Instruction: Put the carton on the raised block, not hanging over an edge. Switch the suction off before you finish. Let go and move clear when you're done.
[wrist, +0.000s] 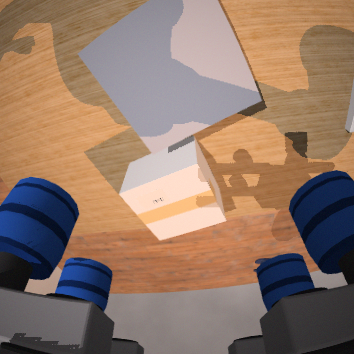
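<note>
A white carton (167, 197) with an orange tape stripe stands on the wooden table in the middle of the wrist view, turned at an angle. The raised block (130, 75), a flat-topped pale grey block partly in shadow, lies beyond it at the upper left. The carton's far end meets the block's near corner in the picture; whether they touch I cannot tell. Nothing stands on the visible part of the block's top. My gripper (183, 252) shows as four blue suction cups, two on each side, above and apart from the carton. The cups hold nothing.
Part of a pale grey object (351, 112) shows at the right edge of the wrist view. The table (215, 260) ends towards the bottom of the view, with grey floor beyond its edge. Shadows of the arm and cups fall right of the carton.
</note>
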